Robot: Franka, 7 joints.
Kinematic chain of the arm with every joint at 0, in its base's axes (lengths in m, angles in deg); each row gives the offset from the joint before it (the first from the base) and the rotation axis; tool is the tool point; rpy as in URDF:
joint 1: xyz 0 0 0.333 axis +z
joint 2: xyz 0 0 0 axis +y
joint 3: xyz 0 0 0.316 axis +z
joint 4: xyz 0.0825 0 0 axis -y
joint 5: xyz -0.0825 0 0.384 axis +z
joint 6: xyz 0 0 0 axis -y
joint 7: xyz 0.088 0 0 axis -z
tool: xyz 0 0 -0.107 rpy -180 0 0
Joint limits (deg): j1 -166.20..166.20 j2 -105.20..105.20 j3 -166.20..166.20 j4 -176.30..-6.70 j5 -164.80..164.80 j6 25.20..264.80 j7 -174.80..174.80
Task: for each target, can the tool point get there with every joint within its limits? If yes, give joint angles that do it. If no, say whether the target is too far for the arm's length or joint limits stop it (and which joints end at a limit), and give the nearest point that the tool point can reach.
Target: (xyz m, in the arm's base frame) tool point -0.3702 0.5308 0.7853
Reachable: yes | joints -96.43 -22.49 -114.53 -66.76 -102.16 107.62 58.25
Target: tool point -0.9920 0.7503 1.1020
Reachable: no: too far | nearest point -0.5820 0.4402 0.7841 | short by 0.604 m
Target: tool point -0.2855 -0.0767 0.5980
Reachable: yes | joints -122.07 -60.67 -44.47 -160.88 129.82 80.12 148.29
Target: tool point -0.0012 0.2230 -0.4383
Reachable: no: joint limits stop it (at a limit: joint 2) | nearest point -0.0012 0.2309 -0.3582 | short by 0.081 m
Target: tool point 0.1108 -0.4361 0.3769
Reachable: yes | joints -109.51 -11.18 43.54 -140.57 -73.91 105.03 59.73
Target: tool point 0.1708 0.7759 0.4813
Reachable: yes | joints 95.25 43.36 -24.91 -67.25 36.48 161.67 -96.83
